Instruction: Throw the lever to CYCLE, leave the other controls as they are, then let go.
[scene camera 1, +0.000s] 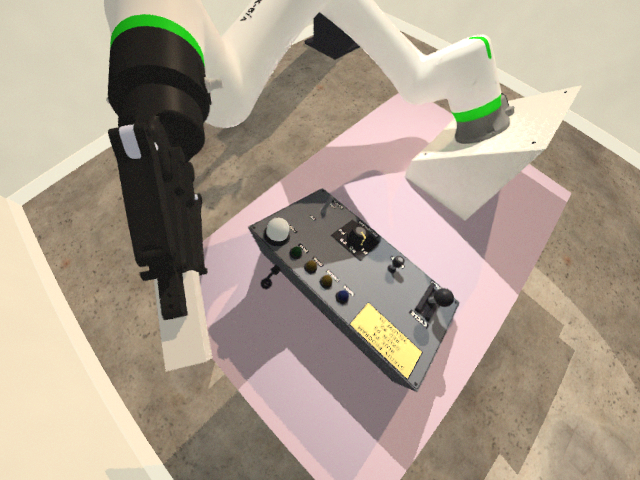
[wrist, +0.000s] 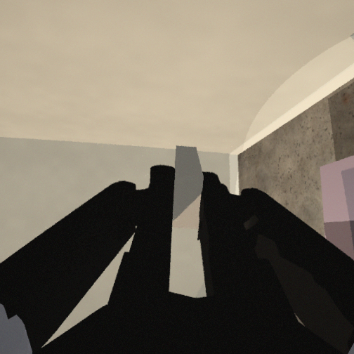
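Where they show: gripper, fingertip midpoint: (scene camera 1: 189, 364); arm's base at its link origin: (scene camera 1: 481, 131).
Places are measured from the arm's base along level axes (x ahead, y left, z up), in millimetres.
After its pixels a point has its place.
The lever has a black ball knob (scene camera 1: 443, 297) @[x 503, y 181, z -5 mm] and stands at the right end of the dark control panel (scene camera 1: 379, 286) @[x 553, y 71, z -81 mm] in the scene view. Its stem runs from the knob down to a black slot. The CYCLE label (scene camera 1: 418, 318) @[x 546, y 185, z -84 mm] lies at the slot's lower end. From this angle I cannot tell for sure which end the lever leans to. My gripper (scene camera 1: 185, 343) @[x 832, y -2, z 283 mm] (wrist: 184, 164) is shut and empty, at the left in the scene view, well away from the lever and beyond the panel's left end. The lever does not show in the wrist view.
The panel also bears a white dome (scene camera 1: 277, 229) @[x 643, y -173, z -2 mm], a rotary selector (scene camera 1: 360, 236) @[x 492, y -44, z -70 mm], a small toggle (scene camera 1: 397, 261) @[x 482, y 63, z -62 mm], several coloured buttons and a yellow label (scene camera 1: 387, 341) @[x 643, y 157, z -45 mm]. A black key-like part (scene camera 1: 266, 282) @[x 731, y -154, z -177 mm] sticks out at its side. The panel stands on a pink surface (scene camera 1: 330, 423) @[x 851, y 208, z -194 mm].
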